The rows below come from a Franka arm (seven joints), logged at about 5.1 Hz.
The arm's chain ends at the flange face. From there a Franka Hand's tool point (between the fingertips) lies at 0.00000 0.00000 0.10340 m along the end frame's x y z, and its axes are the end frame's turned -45 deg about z.
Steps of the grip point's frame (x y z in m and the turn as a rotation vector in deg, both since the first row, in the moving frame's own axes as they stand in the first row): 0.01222, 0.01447, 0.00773, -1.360, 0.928, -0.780; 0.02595, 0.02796, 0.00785, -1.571, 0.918, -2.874; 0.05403, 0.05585, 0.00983, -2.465, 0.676, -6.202; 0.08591, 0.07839, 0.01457, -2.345, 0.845, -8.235; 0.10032, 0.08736, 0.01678, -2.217, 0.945, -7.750
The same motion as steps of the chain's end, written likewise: 0.01595, 0.00106, 0.00777, -0.305, 1.618, -0.780; 0.03492, 0.00067, 0.00790, -0.462, 1.760, -2.874; 0.07357, -0.00077, 0.00993, -1.265, 2.221, -6.202; 0.11198, -0.00693, 0.01467, -1.061, 2.256, -8.235; 0.12858, -0.01051, 0.01687, -0.899, 2.236, -7.750
